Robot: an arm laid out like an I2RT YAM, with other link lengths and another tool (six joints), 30 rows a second.
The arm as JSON. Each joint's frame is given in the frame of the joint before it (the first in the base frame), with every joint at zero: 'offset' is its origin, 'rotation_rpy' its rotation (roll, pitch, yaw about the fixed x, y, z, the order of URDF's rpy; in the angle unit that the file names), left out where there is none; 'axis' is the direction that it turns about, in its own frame. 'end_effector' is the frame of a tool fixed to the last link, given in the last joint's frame.
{
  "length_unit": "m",
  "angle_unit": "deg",
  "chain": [
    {
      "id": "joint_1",
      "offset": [
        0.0,
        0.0,
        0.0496
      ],
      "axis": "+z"
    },
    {
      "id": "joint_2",
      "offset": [
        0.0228,
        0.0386,
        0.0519
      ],
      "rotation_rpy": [
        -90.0,
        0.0,
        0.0
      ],
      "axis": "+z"
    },
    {
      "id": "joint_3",
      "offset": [
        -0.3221,
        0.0,
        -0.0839
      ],
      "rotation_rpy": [
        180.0,
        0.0,
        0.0
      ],
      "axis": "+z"
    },
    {
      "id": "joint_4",
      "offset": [
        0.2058,
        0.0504,
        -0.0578
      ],
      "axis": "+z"
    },
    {
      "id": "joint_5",
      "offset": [
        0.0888,
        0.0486,
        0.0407
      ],
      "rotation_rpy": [
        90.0,
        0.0,
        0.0
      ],
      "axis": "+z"
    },
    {
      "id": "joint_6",
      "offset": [
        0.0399,
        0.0,
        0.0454
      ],
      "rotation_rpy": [
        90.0,
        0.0,
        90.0
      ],
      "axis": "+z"
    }
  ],
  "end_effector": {
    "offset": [
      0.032,
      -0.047,
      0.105
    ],
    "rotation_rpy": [
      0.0,
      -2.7,
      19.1
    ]
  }
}
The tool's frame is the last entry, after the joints.
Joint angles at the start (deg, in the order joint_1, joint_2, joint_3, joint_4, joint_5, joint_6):
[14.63 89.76 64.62 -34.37 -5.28 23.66]
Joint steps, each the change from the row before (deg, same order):
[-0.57 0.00 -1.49 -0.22 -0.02 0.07]
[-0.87 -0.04 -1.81 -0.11 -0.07 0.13]
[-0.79 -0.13 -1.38 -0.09 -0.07 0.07]
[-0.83 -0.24 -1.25 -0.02 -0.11 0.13]
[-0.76 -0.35 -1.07 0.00 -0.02 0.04]
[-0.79 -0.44 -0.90 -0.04 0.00 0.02]
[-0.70 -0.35 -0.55 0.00 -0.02 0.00]
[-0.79 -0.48 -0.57 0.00 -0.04 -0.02]
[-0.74 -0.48 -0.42 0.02 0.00 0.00]
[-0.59 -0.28 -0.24 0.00 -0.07 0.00]
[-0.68 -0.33 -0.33 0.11 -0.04 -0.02]
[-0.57 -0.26 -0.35 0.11 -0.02 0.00]
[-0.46 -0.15 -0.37 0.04 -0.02 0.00]
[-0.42 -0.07 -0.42 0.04 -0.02 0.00]
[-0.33 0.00 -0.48 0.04 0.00 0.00]
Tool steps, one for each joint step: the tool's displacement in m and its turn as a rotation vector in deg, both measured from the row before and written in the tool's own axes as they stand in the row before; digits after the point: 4 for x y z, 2 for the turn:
[0.0110 0.0056 0.0038 -1.00 1.32 0.77]
[0.0136 0.0059 0.0041 -1.04 1.47 1.12]
[0.0108 0.0040 0.0025 -0.69 1.07 0.94]
[0.0099 0.0031 0.0015 -0.48 0.83 1.00]
[0.0085 0.0022 0.0004 -0.24 0.66 0.81]
[0.0077 0.0014 -0.0006 -0.06 0.52 0.79]
[0.0055 0.0001 -0.0010 0.11 0.28 0.66]
[0.0058 -0.0001 -0.0017 0.20 0.21 0.70]
[0.0048 -0.0008 -0.0021 0.34 0.11 0.65]
[0.0035 -0.0008 -0.0014 0.20 0.05 0.53]
[0.0040 -0.0011 -0.0015 0.31 0.05 0.58]
[0.0037 -0.0006 -0.0010 0.22 0.10 0.51]
[0.0036 0.0001 -0.0002 0.03 0.21 0.44]
[0.0038 0.0005 0.0004 -0.08 0.29 0.42]
[0.0038 0.0011 0.0011 -0.19 0.37 0.36]

